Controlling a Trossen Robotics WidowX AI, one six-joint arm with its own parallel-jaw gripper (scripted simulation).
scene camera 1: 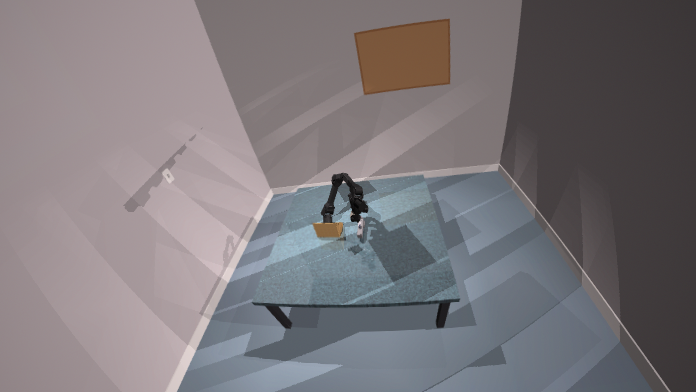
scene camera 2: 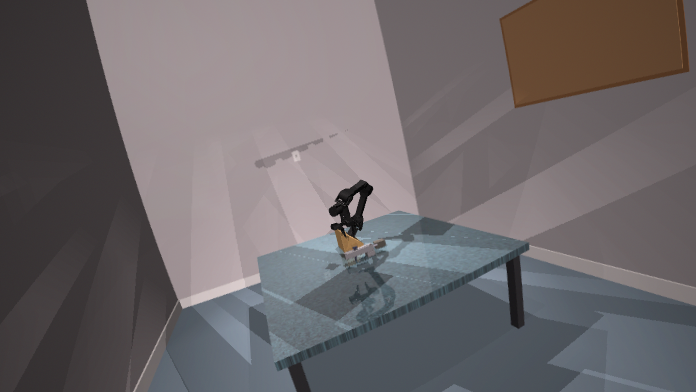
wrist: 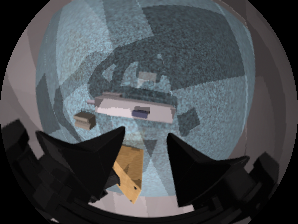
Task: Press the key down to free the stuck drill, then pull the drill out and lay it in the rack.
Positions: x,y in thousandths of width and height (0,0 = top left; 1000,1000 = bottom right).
I see my gripper (wrist: 492,596) and a grey holder block (wrist: 371,462).
